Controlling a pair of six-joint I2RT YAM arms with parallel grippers.
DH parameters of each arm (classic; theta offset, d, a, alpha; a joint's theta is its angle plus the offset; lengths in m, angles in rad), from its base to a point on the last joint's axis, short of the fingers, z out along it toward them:
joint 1: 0 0.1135 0.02 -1.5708
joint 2: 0 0 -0.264 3.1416
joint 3: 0.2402 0 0.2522 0
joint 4: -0.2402 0 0.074 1.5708
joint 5: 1.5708 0 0 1.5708
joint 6: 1.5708 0.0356 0 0
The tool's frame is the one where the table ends.
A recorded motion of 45 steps. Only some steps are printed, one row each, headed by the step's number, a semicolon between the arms.
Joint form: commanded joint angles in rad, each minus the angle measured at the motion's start. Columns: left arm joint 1, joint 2, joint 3, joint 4, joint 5, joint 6; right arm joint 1, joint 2, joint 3, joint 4, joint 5, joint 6.
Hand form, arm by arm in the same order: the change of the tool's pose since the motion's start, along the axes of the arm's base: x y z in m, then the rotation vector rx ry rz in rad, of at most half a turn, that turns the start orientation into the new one. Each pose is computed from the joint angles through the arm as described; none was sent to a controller.
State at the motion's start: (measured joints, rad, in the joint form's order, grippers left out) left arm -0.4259 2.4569 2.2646 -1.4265 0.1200 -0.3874; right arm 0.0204 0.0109 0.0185 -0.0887 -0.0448 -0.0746
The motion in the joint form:
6: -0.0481 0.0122 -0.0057 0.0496 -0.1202 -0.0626; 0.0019 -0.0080 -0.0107 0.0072 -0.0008 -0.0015
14: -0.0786 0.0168 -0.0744 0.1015 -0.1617 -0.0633; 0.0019 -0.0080 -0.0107 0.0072 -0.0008 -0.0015
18: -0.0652 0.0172 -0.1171 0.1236 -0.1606 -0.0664; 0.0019 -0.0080 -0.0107 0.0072 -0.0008 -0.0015
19: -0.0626 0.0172 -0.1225 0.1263 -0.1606 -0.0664; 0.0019 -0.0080 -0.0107 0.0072 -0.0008 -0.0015
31: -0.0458 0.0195 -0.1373 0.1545 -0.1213 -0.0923; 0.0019 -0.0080 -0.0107 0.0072 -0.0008 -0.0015
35: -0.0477 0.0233 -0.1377 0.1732 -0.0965 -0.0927; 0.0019 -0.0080 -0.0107 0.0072 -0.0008 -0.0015
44: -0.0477 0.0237 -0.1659 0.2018 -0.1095 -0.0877; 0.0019 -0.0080 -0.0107 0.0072 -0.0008 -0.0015
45: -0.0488 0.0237 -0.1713 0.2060 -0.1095 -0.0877; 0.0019 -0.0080 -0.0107 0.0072 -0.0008 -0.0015
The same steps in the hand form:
6: -0.0031 -0.0191 -0.0074 0.0978 -0.0782 0.0106; 0.0002 0.0002 -0.0023 -0.0013 -0.0046 0.0028
14: -0.0107 -0.0298 -0.0267 0.1432 -0.0806 -0.0221; 0.0002 0.0002 -0.0023 -0.0013 -0.0046 0.0028
18: -0.0103 -0.0229 -0.0375 0.1528 -0.0606 -0.0073; 0.0002 0.0002 -0.0023 -0.0013 -0.0046 0.0028
19: -0.0101 -0.0216 -0.0389 0.1541 -0.0580 -0.0049; 0.0002 0.0002 -0.0023 -0.0013 -0.0046 0.0028
31: -0.0060 -0.0163 -0.0437 0.1165 -0.0475 0.0404; 0.0002 0.0002 -0.0023 -0.0013 -0.0046 0.0028
35: -0.0050 -0.0189 -0.0457 0.0878 -0.0485 0.0407; 0.0002 0.0002 -0.0023 -0.0013 -0.0046 0.0028
44: -0.0055 -0.0181 -0.0529 0.0989 -0.0549 0.0352; 0.0002 0.0002 -0.0023 -0.0013 -0.0046 0.0028
45: -0.0061 -0.0184 -0.0542 0.0995 -0.0539 0.0341; 0.0002 0.0002 -0.0023 -0.0013 -0.0046 0.0028

